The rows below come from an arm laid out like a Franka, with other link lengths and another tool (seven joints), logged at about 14 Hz.
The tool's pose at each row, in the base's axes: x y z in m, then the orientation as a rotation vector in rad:
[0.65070 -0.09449 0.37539 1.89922 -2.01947 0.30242]
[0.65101 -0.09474 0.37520 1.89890 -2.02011 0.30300]
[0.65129 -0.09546 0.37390 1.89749 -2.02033 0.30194]
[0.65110 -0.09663 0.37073 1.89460 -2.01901 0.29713]
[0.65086 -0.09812 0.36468 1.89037 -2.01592 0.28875]
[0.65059 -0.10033 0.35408 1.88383 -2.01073 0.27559]
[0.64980 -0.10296 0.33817 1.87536 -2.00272 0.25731]
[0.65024 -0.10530 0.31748 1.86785 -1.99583 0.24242]
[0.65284 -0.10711 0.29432 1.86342 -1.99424 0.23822]
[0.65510 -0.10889 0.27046 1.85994 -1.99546 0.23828]
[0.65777 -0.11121 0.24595 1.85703 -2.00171 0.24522]
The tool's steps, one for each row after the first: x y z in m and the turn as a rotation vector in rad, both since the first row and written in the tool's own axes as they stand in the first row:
[0.00014 -0.00034 0.00024 0.00039 0.00002 0.00057]
[0.00028 -0.00079 0.00168 -0.00088 0.00018 0.00116]
[0.00012 -0.00095 0.00505 -0.00562 0.00047 0.00107]
[-0.00089 -0.00133 0.01120 -0.01372 0.00099 0.00013]
[-0.00302 -0.00212 0.02179 -0.02652 0.00191 -0.00158]
[-0.00683 -0.00286 0.03746 -0.04425 0.00324 -0.00465]
[-0.01284 -0.00520 0.05726 -0.05916 0.00475 -0.00708]
[-0.02039 -0.00985 0.07889 -0.06447 0.00611 -0.00655]
[-0.02823 -0.01422 0.10118 -0.06586 0.00718 -0.00432]
[-0.03585 -0.01910 0.12424 -0.06123 0.00794 0.00133]

